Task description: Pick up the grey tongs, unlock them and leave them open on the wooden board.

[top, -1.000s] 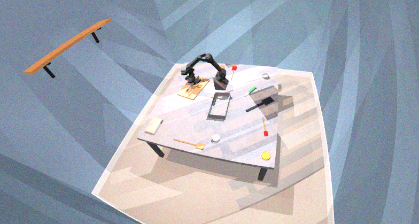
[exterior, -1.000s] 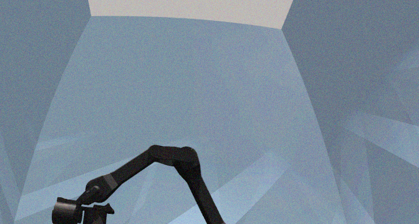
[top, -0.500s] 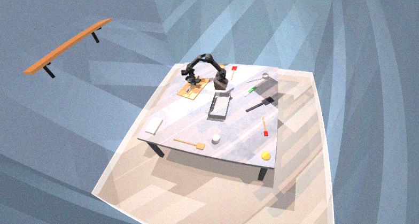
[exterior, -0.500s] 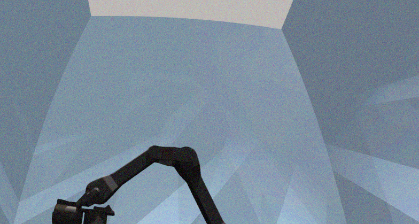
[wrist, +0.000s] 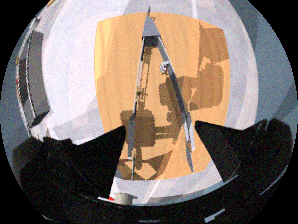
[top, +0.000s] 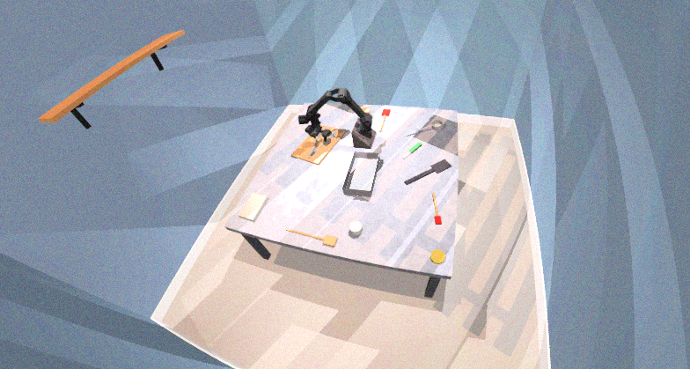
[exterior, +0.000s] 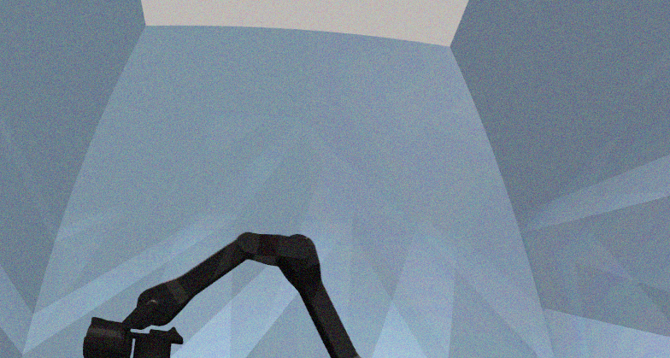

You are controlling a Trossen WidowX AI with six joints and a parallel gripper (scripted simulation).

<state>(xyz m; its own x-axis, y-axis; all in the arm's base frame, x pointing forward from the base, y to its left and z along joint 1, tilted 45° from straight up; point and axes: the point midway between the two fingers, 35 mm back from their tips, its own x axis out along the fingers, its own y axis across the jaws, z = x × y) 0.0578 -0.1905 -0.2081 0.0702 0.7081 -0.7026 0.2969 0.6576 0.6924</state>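
Now: the wooden board 4 cm below my gripper tip, 2 cm to the right of it and 1 cm behind it. Also, from my gripper tip: grey roasting tin 34 cm to the left, 27 cm ahead, 2 cm below; red spatula 41 cm to the left, 32 cm behind, 4 cm below; green-handled tool 62 cm to the left, 4 cm below, 4 cm ahead.
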